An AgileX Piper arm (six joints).
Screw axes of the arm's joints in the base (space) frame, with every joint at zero. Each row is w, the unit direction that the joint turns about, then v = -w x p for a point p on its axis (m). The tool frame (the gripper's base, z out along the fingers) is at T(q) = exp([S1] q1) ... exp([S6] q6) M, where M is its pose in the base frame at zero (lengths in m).
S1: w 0 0 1 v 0.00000 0.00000 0.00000
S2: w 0 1 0 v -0.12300 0.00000 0.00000
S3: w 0 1 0 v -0.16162 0.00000 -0.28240
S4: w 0.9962 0 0.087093 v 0.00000 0.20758 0.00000
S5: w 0 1 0 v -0.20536 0.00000 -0.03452
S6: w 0.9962 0 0.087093 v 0.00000 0.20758 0.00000
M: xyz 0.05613 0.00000 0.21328 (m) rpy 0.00 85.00 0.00 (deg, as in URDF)
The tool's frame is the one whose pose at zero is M.
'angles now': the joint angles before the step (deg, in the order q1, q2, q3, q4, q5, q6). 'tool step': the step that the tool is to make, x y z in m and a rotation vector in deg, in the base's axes. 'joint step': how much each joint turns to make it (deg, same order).
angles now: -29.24, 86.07, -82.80, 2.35, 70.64, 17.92
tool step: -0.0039, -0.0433, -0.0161, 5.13, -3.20, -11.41
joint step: -8.36, 3.67, -0.25, 4.97, -3.50, 2.97
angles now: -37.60, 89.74, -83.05, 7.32, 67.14, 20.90
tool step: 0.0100, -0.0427, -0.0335, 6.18, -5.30, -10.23
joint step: -5.97, 6.69, 0.00, 7.40, -7.24, 2.45
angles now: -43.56, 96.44, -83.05, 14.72, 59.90, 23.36
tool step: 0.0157, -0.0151, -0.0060, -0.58, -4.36, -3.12
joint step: -0.29, 3.34, -2.27, 2.34, -5.10, 1.23
